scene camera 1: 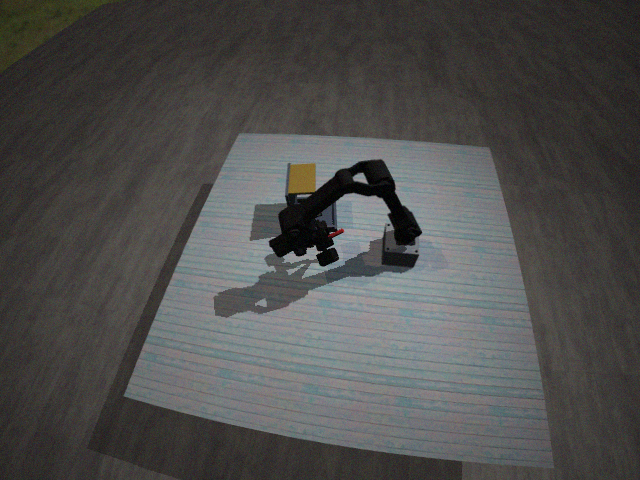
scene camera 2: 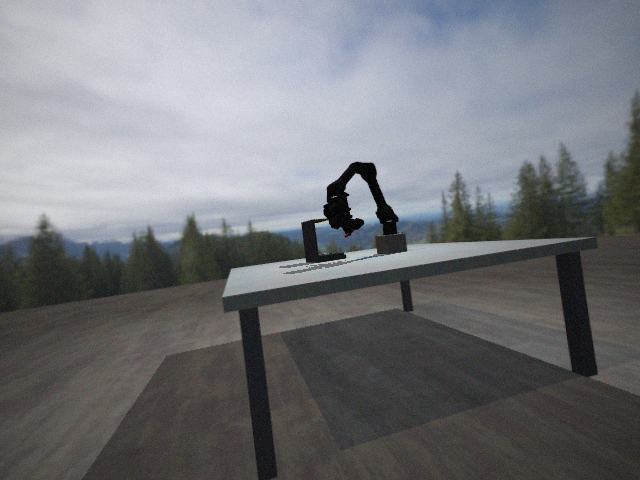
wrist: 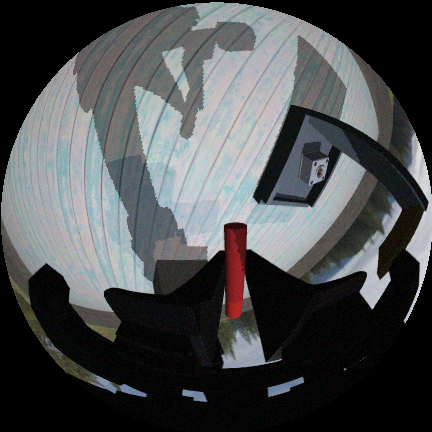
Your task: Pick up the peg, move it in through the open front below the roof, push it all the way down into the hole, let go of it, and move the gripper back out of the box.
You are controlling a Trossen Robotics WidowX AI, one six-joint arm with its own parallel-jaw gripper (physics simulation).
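Pixels of known places: gripper, fingertip midpoint: [scene camera 1: 329,237] [scene camera 2: 348,234] [wrist: 234,255]; arm's base, link origin: [scene camera 1: 404,236] [scene camera 2: 390,234].
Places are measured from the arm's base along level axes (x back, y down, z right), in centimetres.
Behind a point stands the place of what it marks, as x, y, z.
The red peg [scene camera 1: 336,233] {-23.5, -4.9, -1.7} [scene camera 2: 347,235] {-27.3, -2.1, -2.7} [wrist: 235,270] {-26.1, -3.6, -2.1} is between the two black fingers of my gripper [scene camera 1: 328,238] {-26.0, -2.3, -1.6} [wrist: 234,255] {-26.0, -2.3, -1.6}. The gripper is shut on it and holds it above the table, outside the box. In the wrist view the peg stands lengthwise between the fingertips, one end out past them. The box has a yellow roof [scene camera 1: 302,178] {-35.3, -12.5, 16.2}, a dark upright wall [scene camera 2: 310,241] {-40.8, -1.5, 14.4} [wrist: 370,146] {-39.5, -3.2, 8.5} and a low base. In the wrist view a small grey block [wrist: 307,167] {-32.5, 7.0, 15.0} on the base has a round hole [wrist: 320,172] {-33.1, 6.1, 18.5}. The arm hides part of the base in scene camera 1.
The arm's grey mounting block [scene camera 1: 400,254] {-2.0, 1.4, -6.1} [scene camera 2: 391,243] {-4.5, 4.7, -5.9} [wrist: 180,275] {-6.9, 6.0, -1.1} stands on the striped table [scene camera 1: 361,351] {-15.6, 9.9, -36.4} [scene camera 2: 439,258] {-20.7, 9.8, -55.0} [wrist: 225,100] {-36.1, 9.8, -0.9}, to the right of the box in both scene views. The roof overhangs the base at the box's wall side. Arm shadows fall across the table.
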